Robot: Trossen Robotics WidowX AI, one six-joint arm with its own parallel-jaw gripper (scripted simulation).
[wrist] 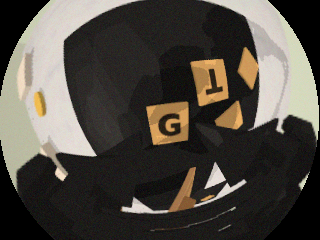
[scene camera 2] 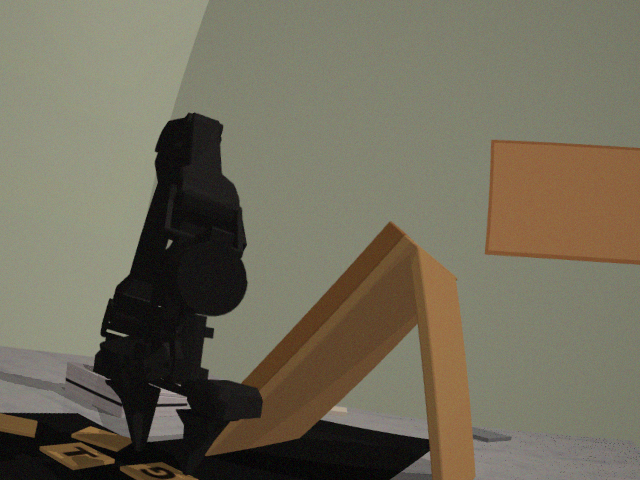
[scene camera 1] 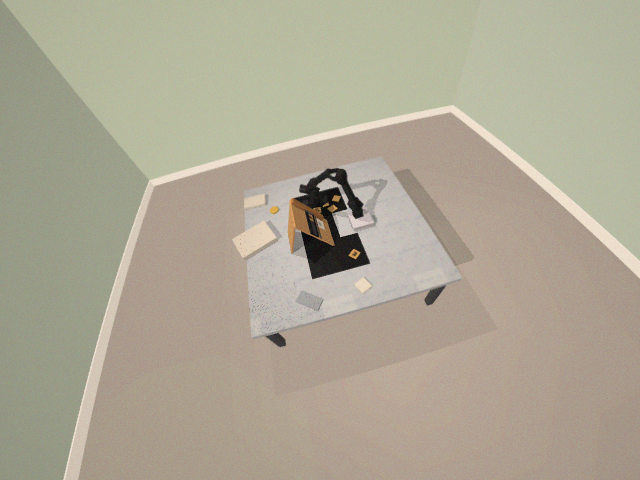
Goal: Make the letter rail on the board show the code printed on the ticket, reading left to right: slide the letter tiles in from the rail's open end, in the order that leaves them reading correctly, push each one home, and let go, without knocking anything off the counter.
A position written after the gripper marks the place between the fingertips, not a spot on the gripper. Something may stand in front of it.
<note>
The gripper point(scene camera 2: 161, 462) is open, with nothing in its grasp. Also in view: a sloped board point(scene camera 2: 393, 285) and a black mat point(scene camera 1: 324, 259).
The gripper also shows in the wrist view point(wrist: 169, 130). The sloped board is seen too in scene camera 1 point(scene camera 1: 299, 219). The black mat is seen too in the wrist view point(wrist: 116, 66).
</note>
